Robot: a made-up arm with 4 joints.
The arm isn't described. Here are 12 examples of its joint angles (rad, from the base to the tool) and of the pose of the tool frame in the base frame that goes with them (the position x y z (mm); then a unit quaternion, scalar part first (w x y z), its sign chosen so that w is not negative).
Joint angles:
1: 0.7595 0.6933 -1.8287 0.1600
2: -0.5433 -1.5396 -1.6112 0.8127
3: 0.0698 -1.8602 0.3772 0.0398
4: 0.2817 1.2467 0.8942 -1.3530
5: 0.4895 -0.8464 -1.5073 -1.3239
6: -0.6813 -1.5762 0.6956 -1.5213
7: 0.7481 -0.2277 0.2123 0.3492
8: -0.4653 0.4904 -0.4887 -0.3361
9: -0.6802 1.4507 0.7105 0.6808
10: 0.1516 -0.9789 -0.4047 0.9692
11: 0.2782 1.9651 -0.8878 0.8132
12: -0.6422 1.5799 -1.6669 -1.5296
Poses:
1: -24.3 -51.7 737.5 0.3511 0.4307 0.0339 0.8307
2: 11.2 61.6 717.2 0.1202 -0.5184 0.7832 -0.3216
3: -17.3 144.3 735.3 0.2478 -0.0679 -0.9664 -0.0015
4: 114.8 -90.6 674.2 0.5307 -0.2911 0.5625 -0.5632
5: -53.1 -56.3 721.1 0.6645 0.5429 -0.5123 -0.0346
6: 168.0 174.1 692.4 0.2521 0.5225 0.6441 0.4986
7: -33.7 -45.9 595.9 0.2613 -0.1198 0.5922 -0.7528
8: -32.4 38.9 643.6 0.3957 -0.0480 -0.5663 0.7214
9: 21.8 -52.1 696.8 0.1003 0.1759 -0.3613 -0.9102
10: -65.2 66.5 680.2 0.0155 0.2918 -0.6028 0.7425
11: -30.4 -54.2 722.4 0.1691 -0.1083 0.5833 0.7870
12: 10.1 111.1 712.4 0.6716 -0.5543 -0.3385 0.3566
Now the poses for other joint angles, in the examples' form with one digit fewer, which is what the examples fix.
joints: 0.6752 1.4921 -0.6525 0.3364
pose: 7 -115 708 0.128 0.079 -0.184 -0.971
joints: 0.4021 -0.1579 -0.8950 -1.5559
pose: -80 -37 661 0.472 0.266 -0.836 0.093
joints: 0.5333 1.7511 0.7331 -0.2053
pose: 110 -89 745 0.690 0.043 -0.034 -0.721
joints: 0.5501 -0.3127 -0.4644 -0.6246
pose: -69 -46 630 0.148 0.391 -0.799 0.431
